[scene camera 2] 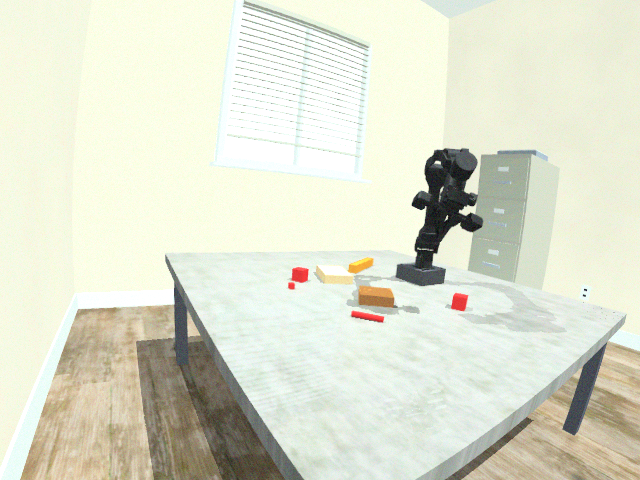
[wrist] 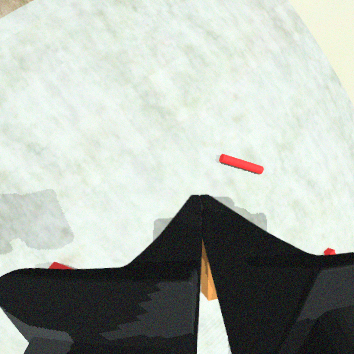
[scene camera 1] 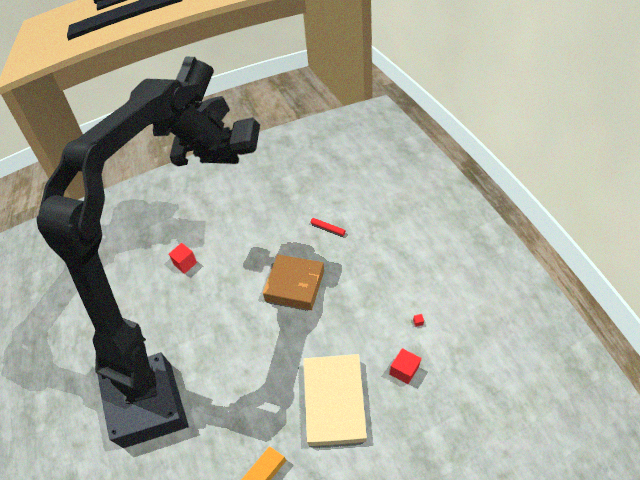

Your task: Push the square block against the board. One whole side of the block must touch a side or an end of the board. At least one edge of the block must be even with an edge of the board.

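Pixels of known places: gripper, between the fingertips: (scene camera 2: 439, 241) (wrist: 198, 202) (scene camera 1: 237, 161); arm's base, origin of its link: (scene camera 2: 423, 267) (scene camera 1: 138, 384).
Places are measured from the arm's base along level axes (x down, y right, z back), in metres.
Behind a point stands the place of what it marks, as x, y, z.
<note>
The square block, orange-brown and flat (scene camera 1: 293, 279) @(0.027, -0.135, -0.341) (scene camera 2: 375, 296) @(0.028, -0.177, -0.374), lies on the table near its middle, apart from the board. In the wrist view a sliver of the block (wrist: 207, 280) @(0.028, -0.154, -0.293) shows between the black fingers, and the rest is hidden behind them. The cream rectangular board (scene camera 1: 334, 398) @(0.027, 0.128, -0.328) (scene camera 2: 334, 274) @(0.027, 0.067, -0.361) lies flat, nearer the bottom of the scene camera 1 view. My gripper (scene camera 1: 228, 156) @(-0.151, -0.316, -0.305) (wrist: 198, 202) @(-0.151, -0.316, -0.305) is shut and empty, raised well above the table on the bent arm. The gripper's shadow falls around the block.
A red rod (scene camera 1: 328, 227) @(0.044, -0.249, -0.456) (scene camera 2: 367, 316) @(0.047, -0.260, -0.462) (wrist: 241, 164) @(0.043, -0.257, -0.453) lies beyond the block. A red cube (scene camera 1: 182, 257) @(0.016, -0.271, -0.135) (scene camera 2: 459, 301) @(0.029, -0.297, -0.149) lies to one side. Another red cube (scene camera 1: 405, 365) @(0.016, 0.121, -0.462) (scene camera 2: 299, 274) @(0.030, 0.097, -0.478) and a tiny one (scene camera 1: 418, 319) @(0.040, 0.036, -0.532) (scene camera 2: 291, 285) @(0.045, 0.026, -0.537) lie near the board. An orange bar (scene camera 1: 263, 465) @(0.025, 0.202, -0.176) (scene camera 2: 360, 265) @(0.032, 0.201, -0.155) lies between board and arm base.
</note>
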